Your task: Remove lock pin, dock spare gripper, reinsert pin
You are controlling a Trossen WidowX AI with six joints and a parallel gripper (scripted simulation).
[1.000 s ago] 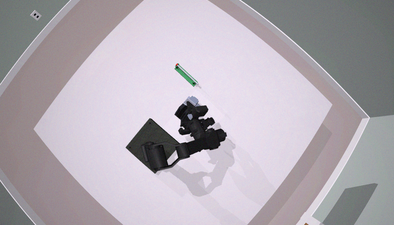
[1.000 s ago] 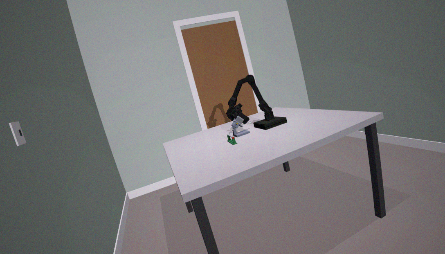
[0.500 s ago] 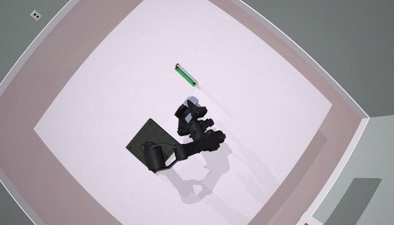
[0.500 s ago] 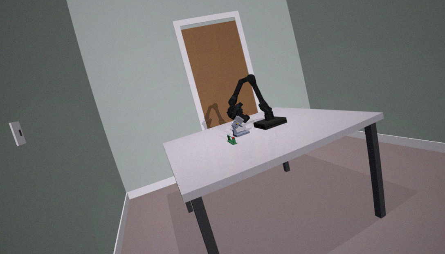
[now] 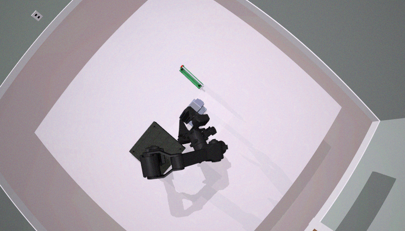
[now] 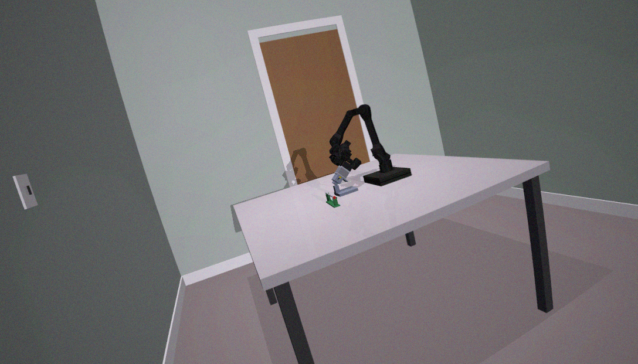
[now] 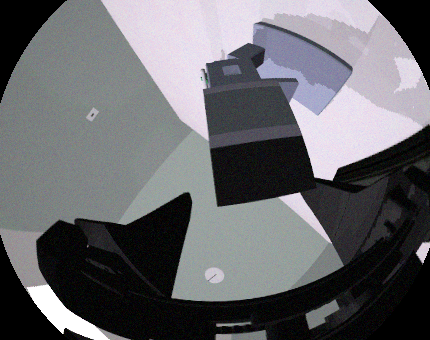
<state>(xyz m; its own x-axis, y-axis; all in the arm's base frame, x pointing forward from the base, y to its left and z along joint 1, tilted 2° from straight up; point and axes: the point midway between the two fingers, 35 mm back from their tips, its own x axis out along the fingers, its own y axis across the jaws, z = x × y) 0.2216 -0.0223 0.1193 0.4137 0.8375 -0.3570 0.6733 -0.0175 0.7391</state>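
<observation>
Now: gripper tip 3 cm short of the spare gripper, 1 cm to the left of it and 4 cm above it. Round my gripper tip: mount (6 cm ahead, 1 cm to the right, 10 cm below); then green cradle (17 cm ahead, 11 cm to the left, 13 cm below).
</observation>
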